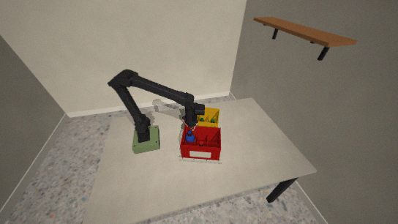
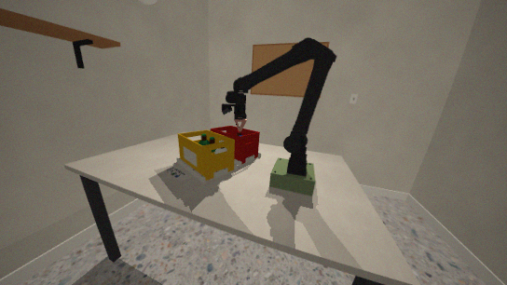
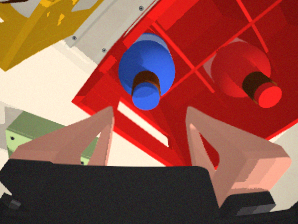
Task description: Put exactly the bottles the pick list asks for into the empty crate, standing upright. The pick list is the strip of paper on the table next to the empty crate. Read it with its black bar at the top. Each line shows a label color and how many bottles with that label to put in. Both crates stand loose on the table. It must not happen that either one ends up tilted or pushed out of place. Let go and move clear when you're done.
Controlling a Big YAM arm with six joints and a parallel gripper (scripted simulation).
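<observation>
Now: the blue-label bottle 1 cm behind my hand and 12 cm below it. Also, from my hand: white-labelled bottle: 4 cm ahead, 15 cm to the left, 12 cm below; green-labelled bottle: 12 cm ahead, 11 cm to the left, 12 cm below; red-label bottle: 5 cm ahead, 12 cm to the right, 12 cm below.
</observation>
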